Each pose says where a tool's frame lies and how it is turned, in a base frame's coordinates. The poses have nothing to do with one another.
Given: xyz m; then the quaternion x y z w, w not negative.
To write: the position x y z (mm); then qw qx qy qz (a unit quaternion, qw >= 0). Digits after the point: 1 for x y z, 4 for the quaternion.
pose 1, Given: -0.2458 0.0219 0.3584 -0.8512 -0.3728 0.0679 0.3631
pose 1, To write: -245.8 21.9 358.4 0.3631 -0.8512 -0.3728 0.0679
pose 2, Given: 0.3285 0.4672 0.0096 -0.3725 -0.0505 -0.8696 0.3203
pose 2, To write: 328.5 467.2 9.6 0.3203 -0.3725 -0.0505 -0.8696
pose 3, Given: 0.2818 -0.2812 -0.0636 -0.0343 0.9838 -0.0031 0.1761
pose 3, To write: 281.8 -281.2 -63.6 0.1761 -0.0343 0.9838 -0.0031
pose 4, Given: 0.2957 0.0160 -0.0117 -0.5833 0.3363 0.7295 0.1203
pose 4, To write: 295.7 16.0 -11.7 0.1203 -0.5833 0.3363 0.7295
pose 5, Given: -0.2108 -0.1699 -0.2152 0.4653 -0.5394 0.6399 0.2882
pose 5, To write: -210.8 -169.9 -215.2 0.2882 0.4653 -0.5394 0.6399
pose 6, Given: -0.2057 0.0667 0.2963 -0.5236 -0.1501 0.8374 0.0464
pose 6, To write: -205.7 66.7 296.3 0.0464 -0.5236 -0.1501 0.8374
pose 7, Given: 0.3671 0.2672 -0.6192 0.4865 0.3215 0.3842 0.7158
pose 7, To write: 367.1 267.2 -619.2 0.7158 0.4865 0.3215 0.3842
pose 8, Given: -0.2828 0.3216 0.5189 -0.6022 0.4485 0.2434 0.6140
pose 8, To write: -282.8 321.6 518.9 0.6140 -0.6022 0.4485 0.2434
